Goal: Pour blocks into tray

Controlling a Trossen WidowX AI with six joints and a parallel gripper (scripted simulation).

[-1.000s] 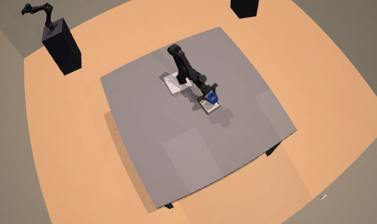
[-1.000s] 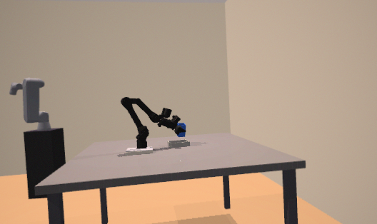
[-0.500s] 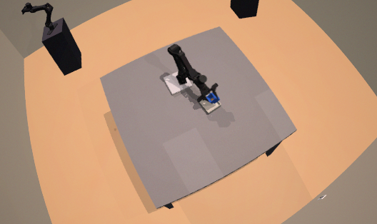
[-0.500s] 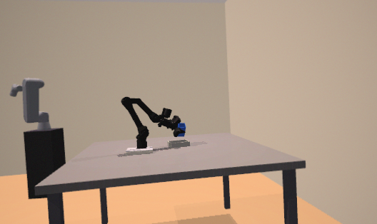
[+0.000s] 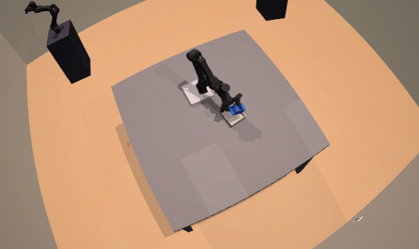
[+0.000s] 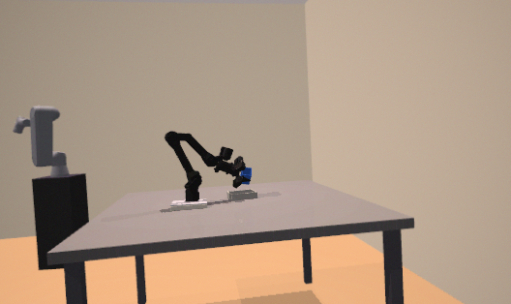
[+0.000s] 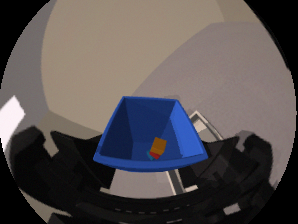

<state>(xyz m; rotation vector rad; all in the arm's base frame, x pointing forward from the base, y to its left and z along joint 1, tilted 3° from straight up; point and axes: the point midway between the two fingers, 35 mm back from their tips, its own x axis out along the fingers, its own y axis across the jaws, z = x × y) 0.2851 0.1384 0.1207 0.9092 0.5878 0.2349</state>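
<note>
My gripper tip is 30 mm past the blue cup, 10 mm to the right of it and 10 mm above it. From my gripper tip the other things lie so: orange block (30 mm behind, 10 mm to the right, 10 mm below).
</note>
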